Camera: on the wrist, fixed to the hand. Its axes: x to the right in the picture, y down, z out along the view.
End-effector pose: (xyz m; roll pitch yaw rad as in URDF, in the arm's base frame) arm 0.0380 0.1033 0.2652 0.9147 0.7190 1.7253
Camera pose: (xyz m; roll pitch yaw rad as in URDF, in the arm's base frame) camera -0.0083 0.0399 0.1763 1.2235 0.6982 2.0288
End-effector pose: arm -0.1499 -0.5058 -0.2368 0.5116 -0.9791 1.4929
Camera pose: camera -0.1521 -0.3989 -0.2881 0.3612 -0.8583 1.8194
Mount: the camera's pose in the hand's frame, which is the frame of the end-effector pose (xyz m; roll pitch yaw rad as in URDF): 0.0168 -0.0481 -0.1071 0.1234 0.1838 0.1407
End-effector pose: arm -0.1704 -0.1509 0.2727 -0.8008 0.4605 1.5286
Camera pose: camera -0.0602 -0.1583 0.2294 -0.7153 0.6883 1.4830
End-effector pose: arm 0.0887 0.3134 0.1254 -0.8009 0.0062 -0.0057
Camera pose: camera 0.1046 0.2029 0.0853 -0.6949 0.2344 -0.0420
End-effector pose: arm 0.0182 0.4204 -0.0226 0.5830 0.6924 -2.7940
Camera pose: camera 0.0820 0.4235 -0.1225 0.8914 0.7484 -2.4952
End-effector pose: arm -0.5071 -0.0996 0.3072 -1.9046 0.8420 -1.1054
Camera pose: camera -0.5515 -0.2016 0.3483 -2.0617 0.8836 -1.4560
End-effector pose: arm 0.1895 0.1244 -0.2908 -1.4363 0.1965 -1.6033
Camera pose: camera 0.0762 0.1051 -0.2614 -1.3737 0.3555 -1.7777
